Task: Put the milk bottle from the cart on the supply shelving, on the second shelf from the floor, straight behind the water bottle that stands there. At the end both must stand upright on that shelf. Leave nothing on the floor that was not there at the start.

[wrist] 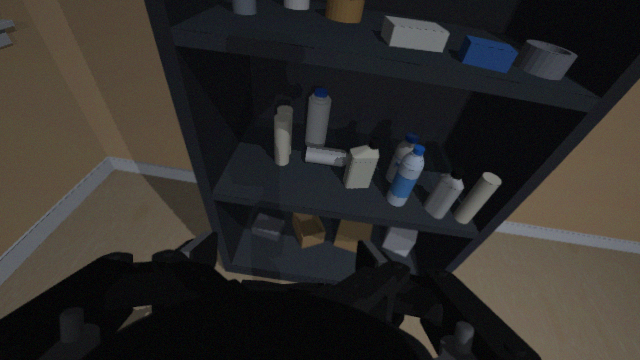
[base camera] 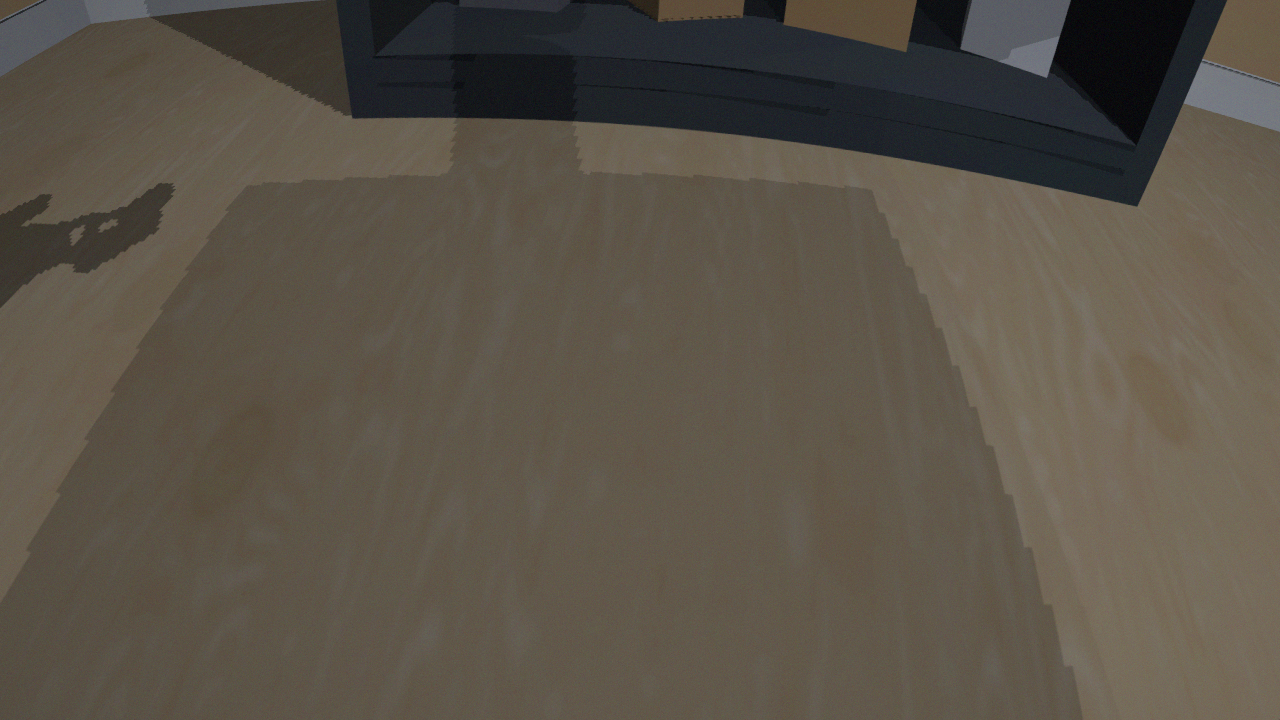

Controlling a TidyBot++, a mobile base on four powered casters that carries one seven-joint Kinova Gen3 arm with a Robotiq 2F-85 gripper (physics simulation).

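Note:
The milk bottle, white with a dark blue cap, stands upright on the second shelf in the wrist view. It is behind the water bottle, which is upright with a blue label and cap and partly hides it. Whether the two touch cannot be told. My gripper is open and empty, in front of the shelving and apart from both bottles. The supply shelving stands ahead. The cart does not show in either view.
On the same shelf stand a carton, a blue-capped white bottle, a dark-capped bottle and pale cylinders. A white cylinder lies there. Boxes are on the bottom shelf.

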